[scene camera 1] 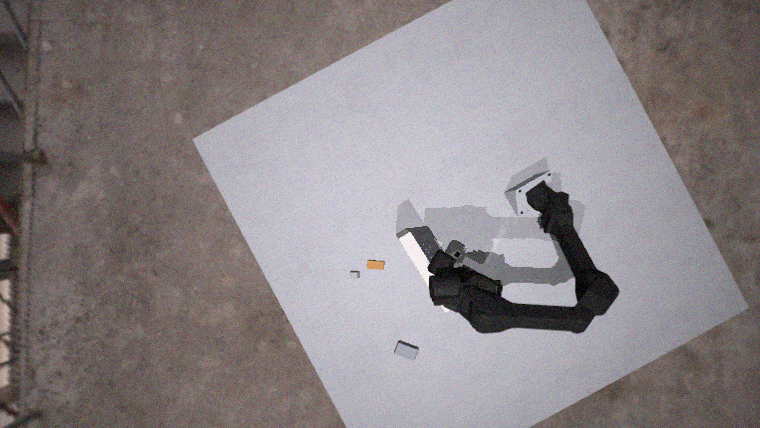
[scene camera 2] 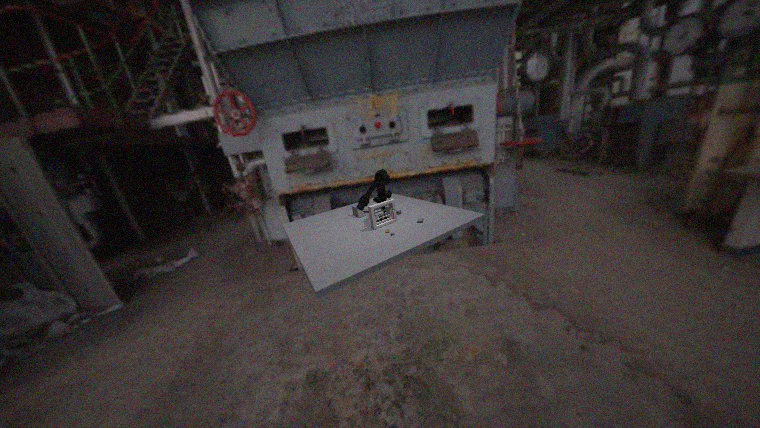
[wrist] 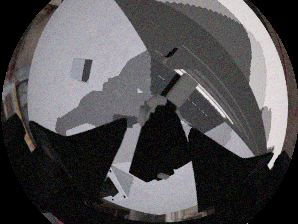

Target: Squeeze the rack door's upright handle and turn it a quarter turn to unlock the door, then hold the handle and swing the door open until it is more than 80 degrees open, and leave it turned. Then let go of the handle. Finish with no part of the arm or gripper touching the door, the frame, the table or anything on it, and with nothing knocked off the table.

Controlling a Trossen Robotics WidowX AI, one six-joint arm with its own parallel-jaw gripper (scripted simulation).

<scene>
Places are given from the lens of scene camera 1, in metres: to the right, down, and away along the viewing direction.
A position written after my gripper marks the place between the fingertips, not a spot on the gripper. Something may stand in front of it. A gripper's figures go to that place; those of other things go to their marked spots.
my gripper (scene camera 1: pixel 457 271): 0.21, 0.16, 0.92
white rack (scene camera 1: pixel 405 237): 0.07, 0.06, 0.86
</scene>
